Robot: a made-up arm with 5 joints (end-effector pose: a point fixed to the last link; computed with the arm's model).
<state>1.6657 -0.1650 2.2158 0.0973 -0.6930</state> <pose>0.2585 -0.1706 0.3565 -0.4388 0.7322 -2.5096</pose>
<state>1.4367 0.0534 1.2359 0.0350 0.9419</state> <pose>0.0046 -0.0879 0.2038 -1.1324 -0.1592 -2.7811</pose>
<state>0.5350 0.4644 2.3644 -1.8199 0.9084</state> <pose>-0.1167 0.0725 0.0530 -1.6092 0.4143 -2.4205</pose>
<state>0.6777 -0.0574 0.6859 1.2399 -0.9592</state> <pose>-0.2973 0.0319 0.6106 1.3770 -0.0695 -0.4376</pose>
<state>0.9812 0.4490 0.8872 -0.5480 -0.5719</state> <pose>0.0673 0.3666 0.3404 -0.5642 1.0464 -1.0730</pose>
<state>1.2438 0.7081 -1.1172 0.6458 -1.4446</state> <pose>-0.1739 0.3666 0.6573 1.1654 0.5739 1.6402</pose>
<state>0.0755 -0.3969 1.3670 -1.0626 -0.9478</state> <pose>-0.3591 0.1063 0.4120 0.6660 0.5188 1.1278</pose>
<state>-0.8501 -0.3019 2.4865 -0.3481 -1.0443</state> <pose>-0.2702 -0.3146 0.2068 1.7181 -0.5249 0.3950</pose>
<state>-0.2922 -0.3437 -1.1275 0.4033 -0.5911</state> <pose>-0.5104 -0.1698 -0.1014 -0.7837 0.1617 1.5710</pose>
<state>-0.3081 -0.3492 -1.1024 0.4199 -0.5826</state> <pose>-0.5098 -0.1667 -0.1024 -0.7687 0.1312 1.5729</pose>
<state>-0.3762 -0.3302 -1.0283 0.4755 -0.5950</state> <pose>-0.5105 -0.1570 -0.1141 -0.7342 0.0495 1.5800</pose>
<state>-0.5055 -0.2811 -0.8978 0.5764 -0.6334</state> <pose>-0.5079 -0.1440 -0.1396 -0.6878 -0.1020 1.6097</pose>
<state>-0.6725 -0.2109 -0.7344 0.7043 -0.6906</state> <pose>-0.4946 -0.1367 -0.1776 -0.6627 -0.3083 1.6891</pose>
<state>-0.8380 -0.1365 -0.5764 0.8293 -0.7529</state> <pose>-0.4694 -0.1380 -0.2232 -0.6963 -0.5153 1.8328</pose>
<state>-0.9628 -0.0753 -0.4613 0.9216 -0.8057</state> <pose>-0.4410 -0.1411 -0.2647 -0.7835 -0.6574 2.0048</pose>
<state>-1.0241 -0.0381 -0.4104 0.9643 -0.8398</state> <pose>-0.4236 -0.1407 -0.2896 -0.8586 -0.7120 2.1166</pose>
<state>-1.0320 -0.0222 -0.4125 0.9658 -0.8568</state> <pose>-0.4211 -0.1377 -0.2974 -0.8818 -0.7077 2.1338</pose>
